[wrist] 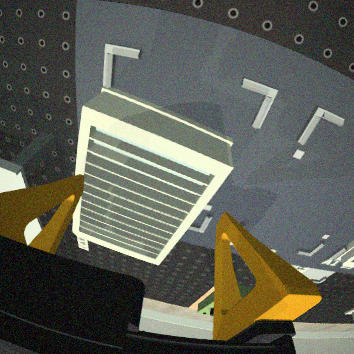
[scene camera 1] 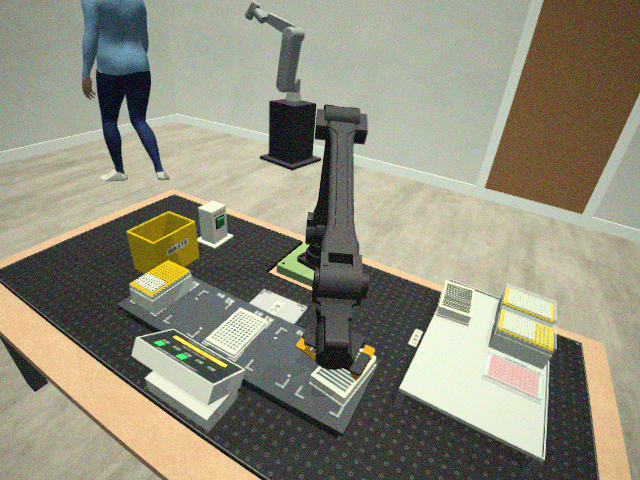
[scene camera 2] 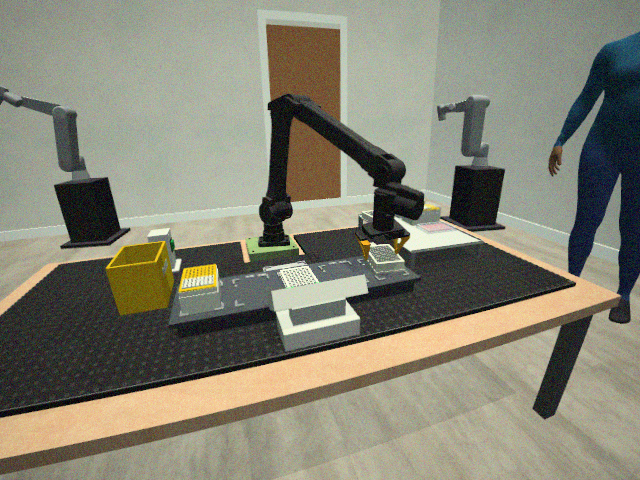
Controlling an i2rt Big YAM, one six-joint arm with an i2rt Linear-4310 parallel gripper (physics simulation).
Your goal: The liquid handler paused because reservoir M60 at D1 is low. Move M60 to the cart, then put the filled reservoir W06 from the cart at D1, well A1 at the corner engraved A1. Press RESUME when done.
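Seen in the pictures: gripper, between the fingertips: (wrist: 152, 201) (scene camera 2: 380, 256); arm's base, origin of its link: (scene camera 1: 318, 263) (scene camera 2: 274, 242).
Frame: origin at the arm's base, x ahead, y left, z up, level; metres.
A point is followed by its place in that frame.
Reservoir W06 (scene camera 1: 342, 379) {x 0.357, y 0.338, z 0.061 m} (scene camera 2: 386, 264) {x 0.392, y 0.313, z 0.059 m} (wrist: 142, 200) {x 0.339, y 0.319, z 0.061 m}, a cream slatted tray, is at D1, the deck's end nearest the cart. In the wrist view a gap separates its near edge from two corner brackets, and it looks shifted out of them; its label does not show. My gripper (scene camera 1: 334, 364) {x 0.343, y 0.313, z 0.063 m} (scene camera 2: 383, 252) {x 0.343, y 0.313, z 0.063 m} (wrist: 152, 201) {x 0.343, y 0.313, z 0.063 m} is open, with one orange finger on each side of the reservoir, around its rear part, holding nothing. Another reservoir (scene camera 1: 456, 304) {x -0.025, y 0.439, z 0.072 m}, apparently M60, is at the cart's back-left corner. The cart (scene camera 1: 439, 384) {x 0.220, y 0.498, z 0.044 m} (scene camera 2: 442, 239) {x 0.203, y 0.590, z 0.044 m} is a low white table. No RESUME label is legible.
The deck (scene camera 1: 271, 369) {x 0.418, y 0.199, z 0.032 m} carries a white plate (scene camera 1: 236, 330) {x 0.402, y 0.069, z 0.045 m} and a yellow tip rack (scene camera 1: 168, 276) {x 0.427, y -0.162, z 0.092 m}. A console (scene camera 1: 188, 356) {x 0.545, y 0.100, z 0.105 m} stands in front. A yellow waste bin (scene camera 1: 164, 242) {x 0.356, y -0.294, z 0.105 m} and a white box with green face (scene camera 1: 211, 222) {x 0.157, y -0.342, z 0.075 m} stand left. Tip racks (scene camera 1: 524, 330) {x 0.010, y 0.606, z 0.114 m} and a pink plate (scene camera 1: 514, 375) {x 0.099, y 0.624, z 0.057 m} occupy the cart's right.
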